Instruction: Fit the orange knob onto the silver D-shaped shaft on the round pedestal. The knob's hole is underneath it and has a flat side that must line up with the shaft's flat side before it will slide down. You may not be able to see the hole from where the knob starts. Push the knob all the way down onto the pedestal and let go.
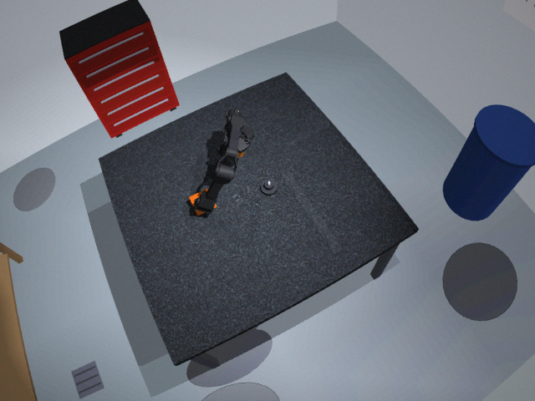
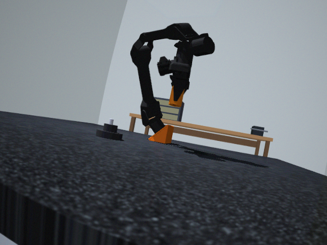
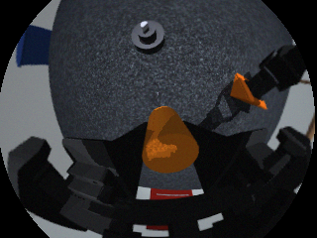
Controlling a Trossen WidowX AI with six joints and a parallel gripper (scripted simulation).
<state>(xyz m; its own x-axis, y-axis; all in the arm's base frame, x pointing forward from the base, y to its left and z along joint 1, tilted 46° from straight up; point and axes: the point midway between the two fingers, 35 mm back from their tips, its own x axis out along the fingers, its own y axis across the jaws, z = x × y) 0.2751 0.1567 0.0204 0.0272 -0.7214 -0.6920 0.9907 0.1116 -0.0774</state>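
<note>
Now: the round black pedestal 6 cm ahead of my gripper tip, 18 cm to the right of it and 12 cm below it. Also, from my gripper tip: orange knob 3 cm above.
</note>
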